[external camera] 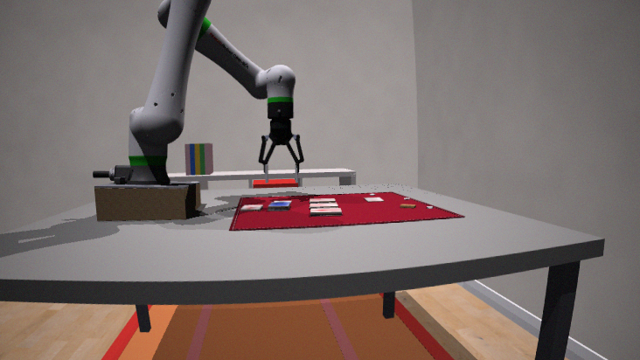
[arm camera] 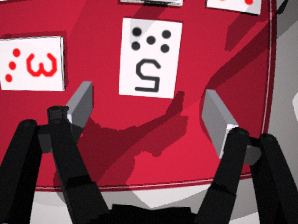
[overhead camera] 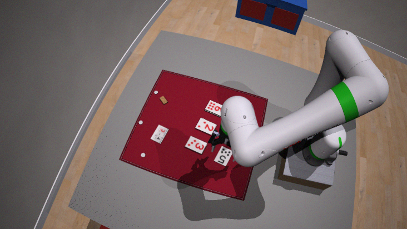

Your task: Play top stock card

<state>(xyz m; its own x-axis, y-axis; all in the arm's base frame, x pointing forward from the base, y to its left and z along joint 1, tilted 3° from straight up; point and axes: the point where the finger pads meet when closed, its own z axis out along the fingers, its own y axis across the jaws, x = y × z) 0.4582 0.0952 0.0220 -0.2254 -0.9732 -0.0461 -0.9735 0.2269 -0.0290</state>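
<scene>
Right now the black 5 card is 90 mm below my hand and 20 mm to the right of it. Also, from my hand: red card cloth: 150 mm ahead, 140 mm to the right, 110 mm below; then brown block: 370 mm ahead, 250 mm to the right, 90 mm below.
</scene>
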